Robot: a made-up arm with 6 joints. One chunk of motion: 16 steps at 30 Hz.
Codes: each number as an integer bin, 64 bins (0 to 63) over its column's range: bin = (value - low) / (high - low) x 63, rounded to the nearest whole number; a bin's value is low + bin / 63 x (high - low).
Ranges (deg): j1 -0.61..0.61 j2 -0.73..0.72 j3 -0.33..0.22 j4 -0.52..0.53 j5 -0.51..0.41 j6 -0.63..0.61
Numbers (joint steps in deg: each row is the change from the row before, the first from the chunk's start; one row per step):
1: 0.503 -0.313 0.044 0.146 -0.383 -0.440
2: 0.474 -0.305 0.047 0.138 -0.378 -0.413
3: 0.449 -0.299 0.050 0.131 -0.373 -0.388
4: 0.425 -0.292 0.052 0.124 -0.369 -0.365
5: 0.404 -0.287 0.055 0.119 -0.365 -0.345
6: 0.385 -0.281 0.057 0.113 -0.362 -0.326
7: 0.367 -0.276 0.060 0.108 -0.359 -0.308
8: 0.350 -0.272 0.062 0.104 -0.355 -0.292
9: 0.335 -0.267 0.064 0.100 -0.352 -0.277
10: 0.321 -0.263 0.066 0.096 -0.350 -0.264
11: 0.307 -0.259 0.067 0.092 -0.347 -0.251
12: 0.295 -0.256 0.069 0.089 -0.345 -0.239
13: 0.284 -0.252 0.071 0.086 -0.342 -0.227
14: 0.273 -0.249 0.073 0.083 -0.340 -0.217
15: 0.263 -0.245 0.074 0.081 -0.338 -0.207
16: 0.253 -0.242 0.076 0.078 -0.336 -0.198
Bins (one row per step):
1: 57 18 43 40 9 10
2: 56 18 43 39 9 11
3: 55 19 44 39 9 12
4: 53 19 44 39 10 13
5: 52 19 44 38 10 14
6: 51 20 44 38 10 15
7: 50 20 45 38 10 16
8: 50 20 45 37 11 17
9: 49 20 45 37 11 18
10: 48 20 45 37 11 19
11: 47 20 45 37 11 19
12: 47 21 46 37 11 20
13: 46 21 46 36 12 20
14: 46 21 46 36 12 21
15: 45 21 46 36 12 21
16: 45 21 47 36 12 22

